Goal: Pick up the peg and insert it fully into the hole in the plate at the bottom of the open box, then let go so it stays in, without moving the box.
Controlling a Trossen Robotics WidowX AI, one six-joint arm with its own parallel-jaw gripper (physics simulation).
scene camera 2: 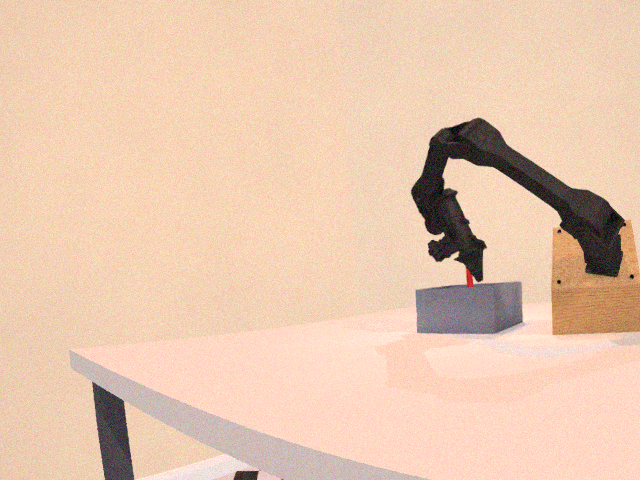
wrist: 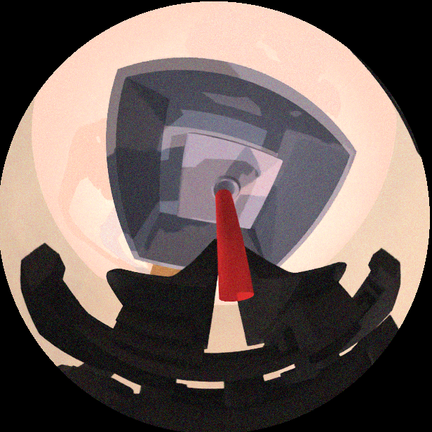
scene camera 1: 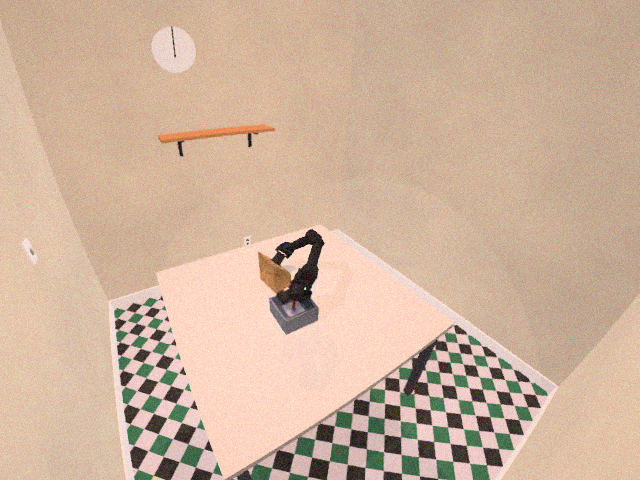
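The red peg is held nearly upright, its lower part below the open grey box's rim. My gripper is shut on the peg's upper part, above the box. In the wrist view, the pale plate lies at the box bottom with a round, ringed hole. The peg's lower end shows over the near side of the hole. Whether it touches the rim or hangs just above cannot be told. The box walls hide that end in scene camera 2.
The box stands on the pale table. A wooden block stands beside the box, near the arm's base. The box's four walls rise around the plate, close to the fingers.
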